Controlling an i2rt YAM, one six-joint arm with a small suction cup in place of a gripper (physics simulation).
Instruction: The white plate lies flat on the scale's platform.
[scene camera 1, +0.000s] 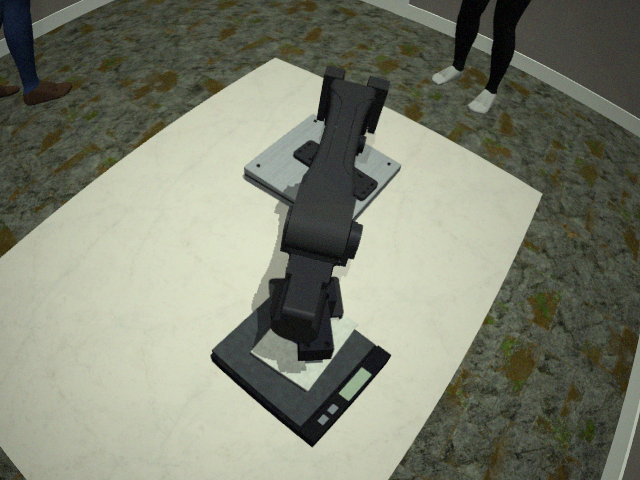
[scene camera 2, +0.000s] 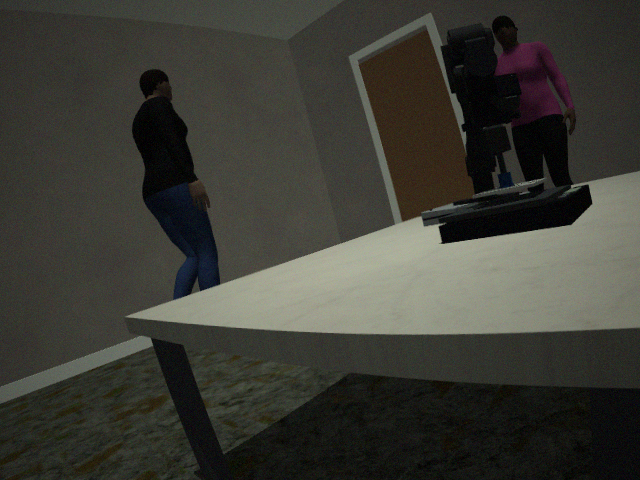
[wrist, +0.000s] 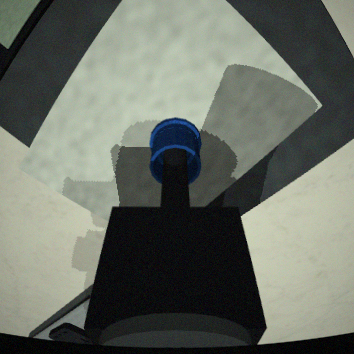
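Pixels of known places: hand at its tool point: (scene camera 2: 508, 192) (wrist: 174, 132); arm's base at its link origin: (scene camera 2: 486, 200).
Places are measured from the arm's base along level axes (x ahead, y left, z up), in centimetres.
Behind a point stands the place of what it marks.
Observation:
The white square plate (scene camera 1: 290, 368) @(y 23.1, x 44.4, z 3.9 cm) (scene camera 2: 509, 189) @(y 23.3, x 45.9, z 3.7 cm) (wrist: 140, 70) @(y 24.6, x 40.7, z 3.9 cm) is over the dark scale (scene camera 1: 242, 364) @(y 16.0, x 48.3, z 1.5 cm) (scene camera 2: 499, 224) @(y 22.0, x 51.0, z -1.2 cm) (wrist: 42, 70) @(y 29.0, x 36.1, z 1.5 cm) near the table's front. From the side it looks slightly tilted, just above the platform. My blue suction cup (wrist: 175, 140) (scene camera 2: 505, 179) presses onto the plate's middle and holds it. In scene camera 1 the arm hides the cup. In the wrist view one plate corner reaches past the scale's edge over the table. The scale's green display (scene camera 1: 354, 383) @(y 32.5, x 38.9, z 1.0 cm) faces the front right.
The arm's grey base plate (scene camera 1: 270, 167) @(y -10.9, x 9.7, z 0.9 cm) is bolted at the back of the cream table (scene camera 1: 175, 238) @(y -15.0, x 35.8, z -3.0 cm). A person in black and blue (scene camera 2: 170, 181) stands left of the table. Another in pink (scene camera 2: 532, 90) stands behind the arm by a brown door (scene camera 2: 413, 133).

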